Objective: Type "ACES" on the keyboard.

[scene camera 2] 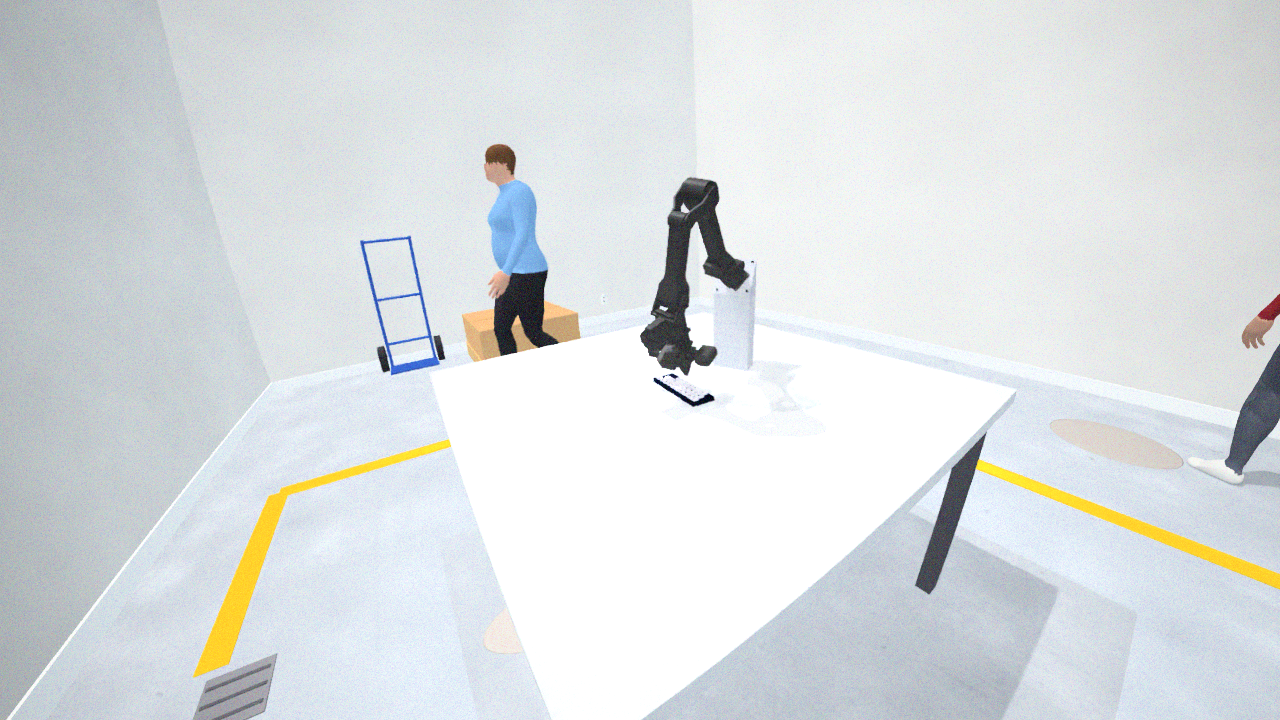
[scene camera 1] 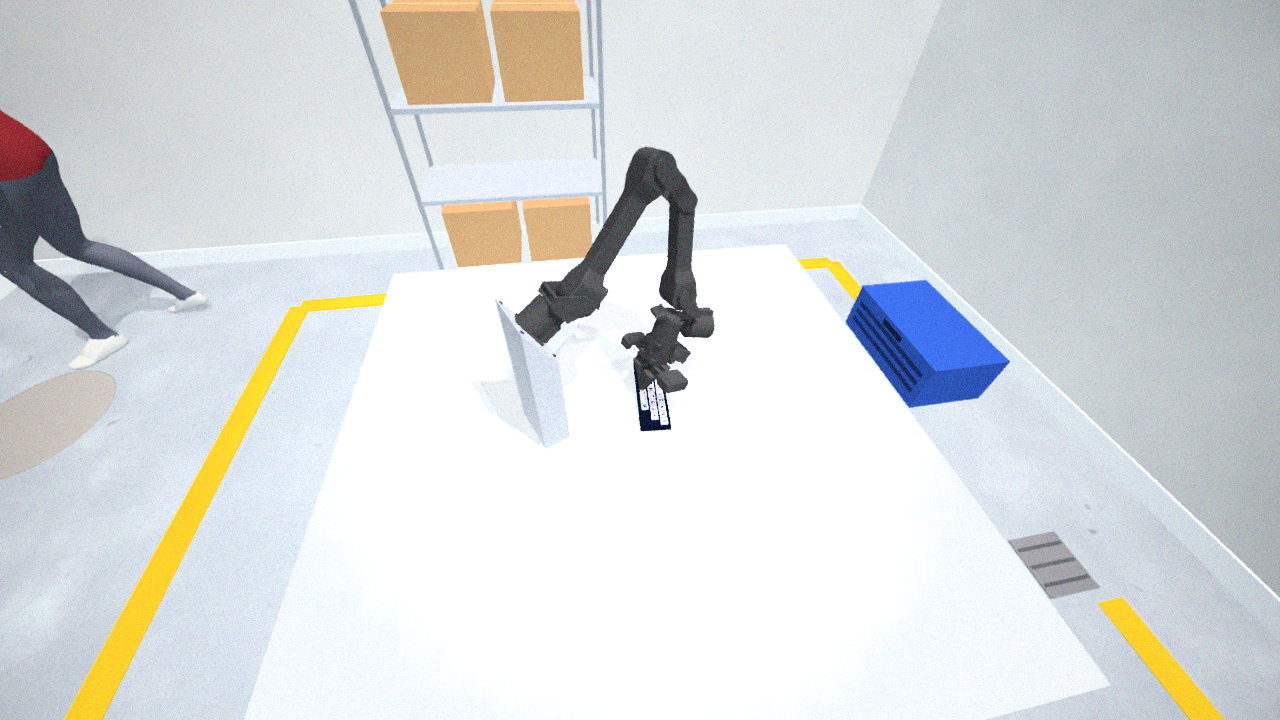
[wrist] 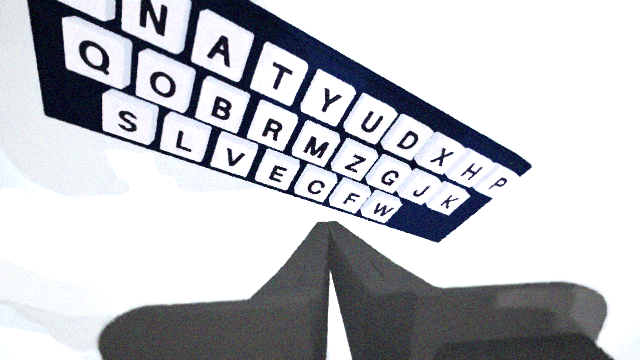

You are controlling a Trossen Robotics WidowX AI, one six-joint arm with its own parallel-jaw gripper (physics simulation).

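Pixels of known places: gripper, fingertip midpoint: point(scene camera 2: 686, 374) point(scene camera 1: 641, 389) point(wrist: 326, 230); arm's base, origin of the base link: point(scene camera 2: 735, 277) point(scene camera 1: 528, 330).
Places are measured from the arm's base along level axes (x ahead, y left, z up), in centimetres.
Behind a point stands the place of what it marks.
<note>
The dark blue keyboard point(scene camera 1: 656, 425) {x 24.1, y 5.1, z -27.2 cm} point(scene camera 2: 700, 400) {x 18.4, y 24.2, z -27.2 cm} point(wrist: 65, 95) {x 15.6, y 22.6, z -27.2 cm} with white letter keys lies on the white table. In the wrist view its rows run down to the right. The A key point(wrist: 222, 45) {x 21.2, y 19.6, z -26.7 cm} is in the top row, third from the left among those showing. The C key point(wrist: 315, 186) {x 19.1, y 13.2, z -26.7 cm}, the E key point(wrist: 277, 173) {x 18.5, y 15.0, z -26.7 cm} and the S key point(wrist: 129, 117) {x 16.8, y 20.6, z -26.7 cm} are in the bottom row, S at its left end and E just left of C. My gripper point(scene camera 1: 664, 385) {x 18.9, y 12.4, z -24.6 cm} point(scene camera 2: 687, 368) {x 18.9, y 12.4, z -24.6 cm} point(wrist: 326, 230) {x 18.9, y 12.4, z -24.6 cm} is shut and empty. In the wrist view its tips show just below the C and F keys, covering no key.
A white upright panel point(scene camera 1: 535, 385) {x 2.7, y -5.9, z -7.8 cm} point(scene camera 2: 733, 331) {x 1.3, y 2.5, z -16.1 cm} stands on the table point(scene camera 1: 626, 573) {x 25.8, y -26.9, z -28.3 cm} point(scene camera 2: 626, 501) {x 41.6, y 57.5, z -28.3 cm} beside the arm's base. Beyond the table are a blue cabinet point(scene camera 1: 939, 326), a shelf rack point(scene camera 1: 496, 109) with boxes, a blue hand truck point(scene camera 2: 398, 296) and people.
</note>
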